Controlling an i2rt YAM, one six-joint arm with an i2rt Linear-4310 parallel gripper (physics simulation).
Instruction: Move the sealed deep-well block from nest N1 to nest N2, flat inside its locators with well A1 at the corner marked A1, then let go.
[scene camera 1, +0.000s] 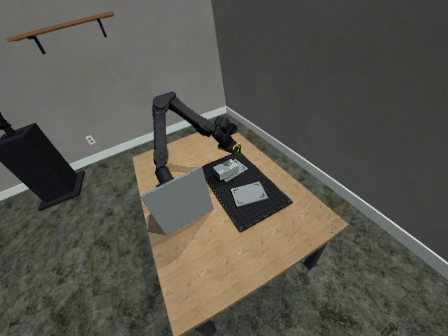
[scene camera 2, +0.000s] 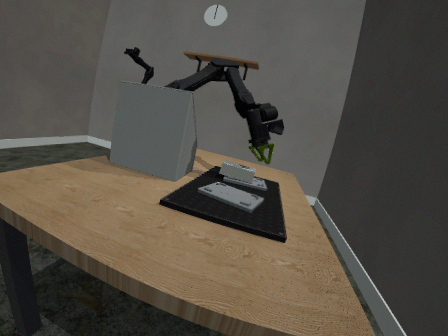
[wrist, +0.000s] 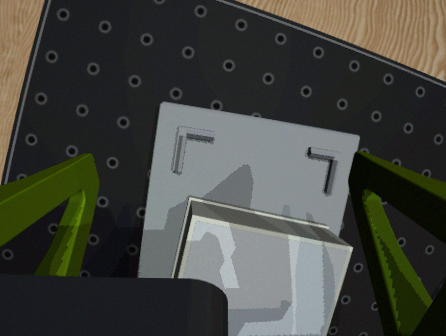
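Where they show: gripper, between the fingertips: (scene camera 1: 234, 153) (scene camera 2: 264, 162) (wrist: 223, 167); arm's base, origin of its link: (scene camera 1: 168, 184) (scene camera 2: 157, 111).
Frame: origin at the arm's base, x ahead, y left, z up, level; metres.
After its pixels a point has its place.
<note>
The sealed deep-well block (scene camera 1: 225, 171) {y 0.083, x 0.303, z -0.140 m} (scene camera 2: 237, 173) {y 0.078, x 0.325, z -0.159 m} (wrist: 265, 270) {y 0.124, x 0.362, z -0.140 m} is a pale, boxy plate with a shiny top. It sits on the grey plate of nest N1 (scene camera 1: 241, 167) {y 0.107, x 0.414, z -0.183 m} (scene camera 2: 258, 184) {y 0.086, x 0.409, z -0.180 m} (wrist: 250, 135) {y 0.145, x 0.421, z -0.183 m}. In the wrist view it is slightly turned, its upper edge short of two corner locators; its lower part is hidden by the dark gripper housing. Nest N2 (scene camera 1: 249, 194) {y -0.099, x 0.348, z -0.183 m} (scene camera 2: 230, 195) {y -0.110, x 0.348, z -0.183 m} is an empty grey plate with corner locators; its A1 mark is not readable. My gripper (scene camera 1: 231, 150) {y 0.165, x 0.407, z -0.108 m} (scene camera 2: 264, 160) {y 0.165, x 0.407, z -0.108 m} (wrist: 223, 167) {y 0.165, x 0.407, z -0.108 m} is open and empty, above the N1 end, its green fingers on either side of N1 in the wrist view.
Both nests stand on a black dotted mat (scene camera 1: 241, 220) {y -0.207, x 0.242, z -0.195 m} (scene camera 2: 190, 201) {y -0.208, x 0.270, z -0.195 m} (wrist: 100, 55) {y 0.241, x 0.436, z -0.195 m} on the wooden table (scene camera 1: 225, 265) {y -0.354, x 0.089, z -0.208 m} (scene camera 2: 150, 240) {y -0.390, x 0.277, z -0.208 m}. A tall grey box (scene camera 1: 182, 202) {y -0.084, x 0.028, z -0.055 m} (scene camera 2: 150, 130) {y -0.082, x 0.041, z -0.063 m} stands beside the mat, near the arm's base. A dark pedestal (scene camera 1: 40, 165) stands away from the table.
</note>
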